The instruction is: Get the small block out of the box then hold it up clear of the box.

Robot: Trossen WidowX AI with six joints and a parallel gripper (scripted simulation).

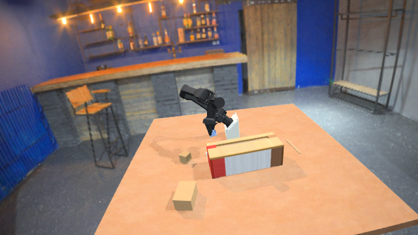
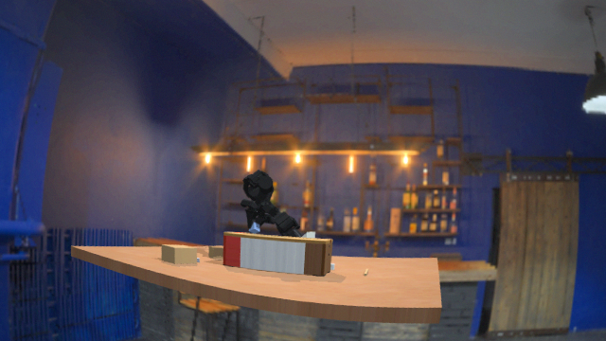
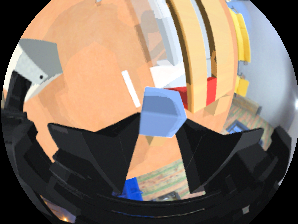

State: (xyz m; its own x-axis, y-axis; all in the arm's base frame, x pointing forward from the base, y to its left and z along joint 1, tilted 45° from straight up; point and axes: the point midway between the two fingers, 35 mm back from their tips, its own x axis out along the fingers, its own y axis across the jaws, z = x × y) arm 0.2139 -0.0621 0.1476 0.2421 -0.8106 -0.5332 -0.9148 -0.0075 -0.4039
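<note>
Now: gripper tip 10 mm to the right of the light-blue block and 10 mm below it. The rest, counted from my gripper tip: box: 90 mm ahead, 160 mm to the left, 80 mm below; thin wooden stick: 60 mm ahead, 490 mm to the left, 140 mm below; tan cube: 170 mm to the right, 120 mm below.
</note>
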